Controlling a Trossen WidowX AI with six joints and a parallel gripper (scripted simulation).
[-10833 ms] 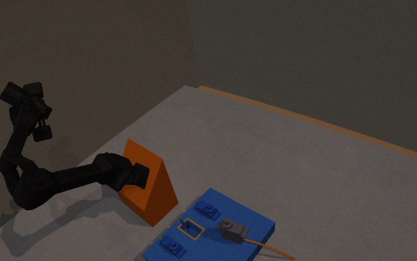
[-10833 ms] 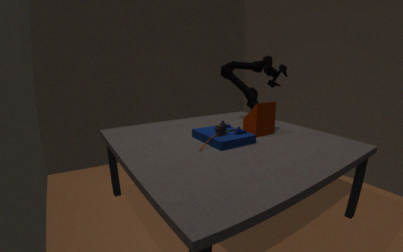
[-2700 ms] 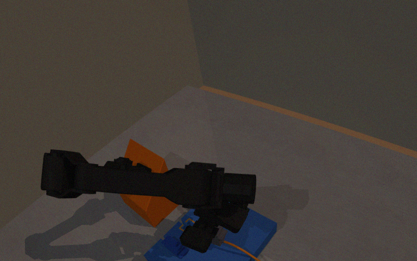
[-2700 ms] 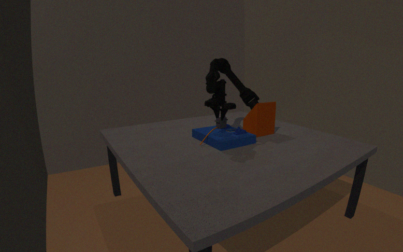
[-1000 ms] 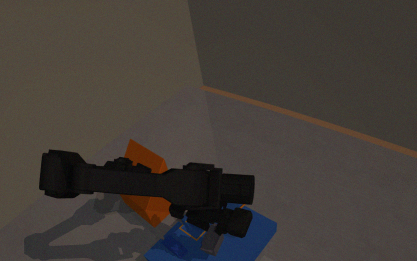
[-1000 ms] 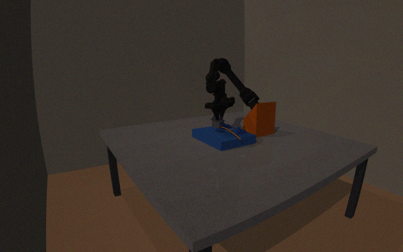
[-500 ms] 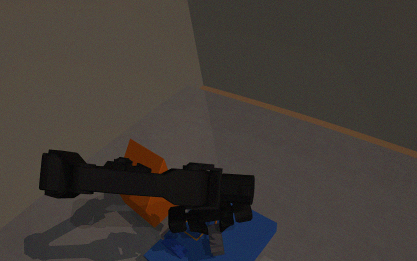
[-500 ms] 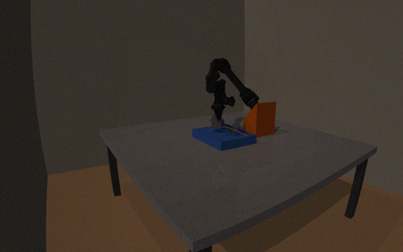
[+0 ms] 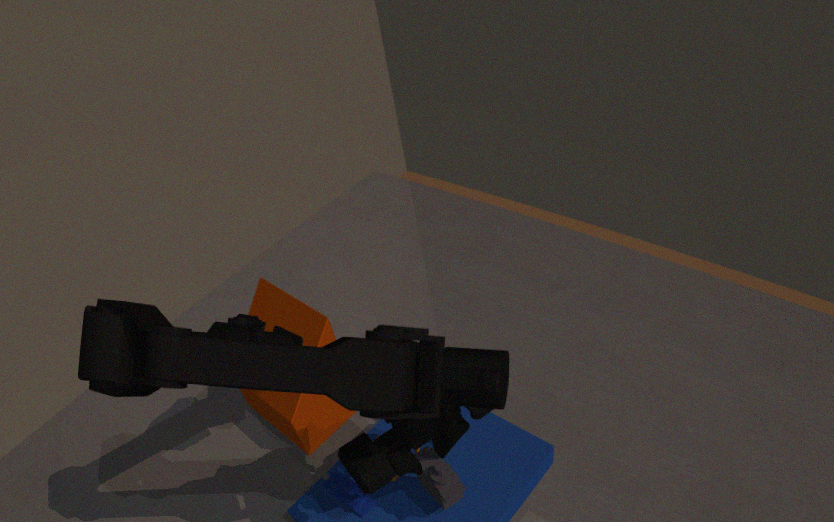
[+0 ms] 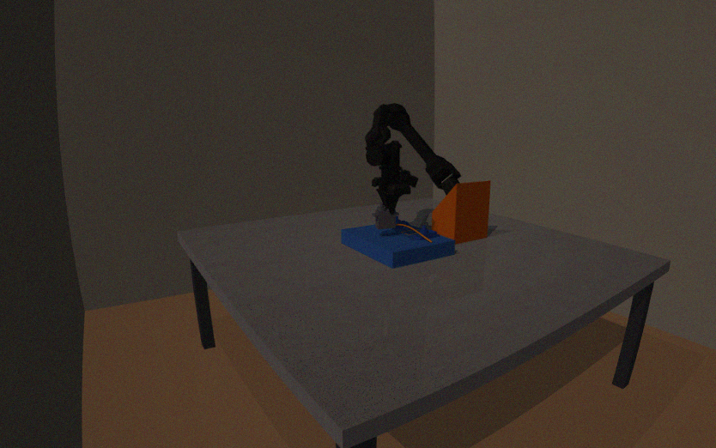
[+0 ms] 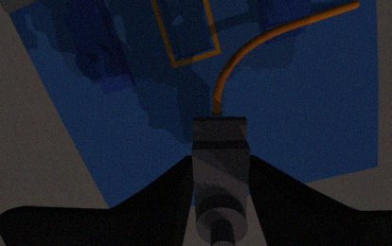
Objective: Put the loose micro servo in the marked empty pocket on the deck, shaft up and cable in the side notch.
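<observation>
My gripper tip is 10 cm above the blue deck and 1 cm short of it.
</observation>
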